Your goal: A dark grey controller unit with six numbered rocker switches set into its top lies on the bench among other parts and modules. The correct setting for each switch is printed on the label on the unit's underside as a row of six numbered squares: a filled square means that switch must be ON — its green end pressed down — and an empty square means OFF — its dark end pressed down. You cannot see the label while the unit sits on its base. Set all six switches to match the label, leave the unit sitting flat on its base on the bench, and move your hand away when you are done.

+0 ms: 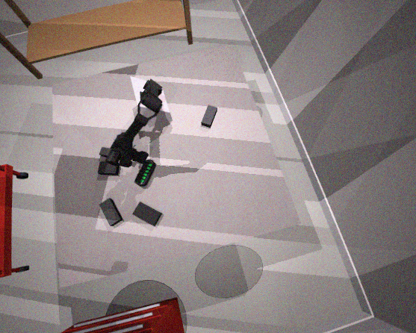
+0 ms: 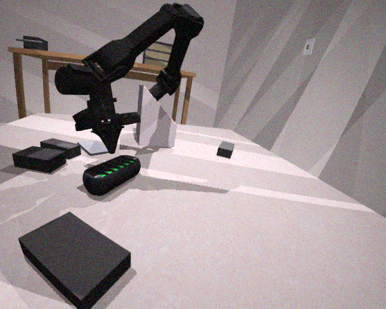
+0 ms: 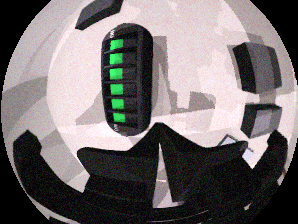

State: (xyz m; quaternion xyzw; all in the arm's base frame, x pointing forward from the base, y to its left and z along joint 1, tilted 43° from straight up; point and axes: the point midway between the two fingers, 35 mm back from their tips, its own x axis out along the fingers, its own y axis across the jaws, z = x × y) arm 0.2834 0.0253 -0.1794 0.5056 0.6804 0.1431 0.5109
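My gripper tip is 290 mm short of the dark block and 30 mm above it. Also, from my gripper tip: dark box 230 mm behind, 440 mm to the left, 30 mm below; grey plate 160 mm behind, 100 mm to the right, 50 mm below.
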